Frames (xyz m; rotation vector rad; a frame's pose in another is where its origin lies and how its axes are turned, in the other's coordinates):
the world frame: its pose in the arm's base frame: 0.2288 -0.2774 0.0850 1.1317 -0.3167 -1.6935
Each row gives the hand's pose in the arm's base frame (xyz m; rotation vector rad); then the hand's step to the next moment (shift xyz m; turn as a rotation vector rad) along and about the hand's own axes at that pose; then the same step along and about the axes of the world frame.
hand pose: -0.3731 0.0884 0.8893 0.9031 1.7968 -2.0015
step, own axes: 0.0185 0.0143 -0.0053 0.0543 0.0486 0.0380
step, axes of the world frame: 0.0070 -0.0204 -0.0105 0.0680 -0.0450 -0.0098
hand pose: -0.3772 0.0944 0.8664 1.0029 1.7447 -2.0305
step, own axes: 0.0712 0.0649 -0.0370 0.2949 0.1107 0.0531
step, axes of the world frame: 0.0206 -0.0801 -0.0618 0.1590 -0.2767 -0.0126
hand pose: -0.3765 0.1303 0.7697 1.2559 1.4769 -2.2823
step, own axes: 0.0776 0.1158 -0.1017 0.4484 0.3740 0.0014
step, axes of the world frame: 0.0381 -0.0809 -0.1476 0.3529 -0.4154 -0.2095
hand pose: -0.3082 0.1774 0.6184 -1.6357 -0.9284 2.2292
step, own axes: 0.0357 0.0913 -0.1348 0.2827 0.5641 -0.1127
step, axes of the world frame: 0.0565 0.0068 -0.1567 0.5153 -0.2168 -0.3136
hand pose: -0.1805 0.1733 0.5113 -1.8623 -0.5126 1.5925
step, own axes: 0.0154 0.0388 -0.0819 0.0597 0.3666 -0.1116
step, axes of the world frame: 0.0444 0.0416 -0.0689 0.3607 -0.0314 -0.1390
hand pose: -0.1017 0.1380 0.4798 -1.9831 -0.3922 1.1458
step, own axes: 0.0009 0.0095 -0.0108 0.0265 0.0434 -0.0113
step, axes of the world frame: 0.0114 0.0065 -0.0060 0.0380 -0.0118 -0.0336
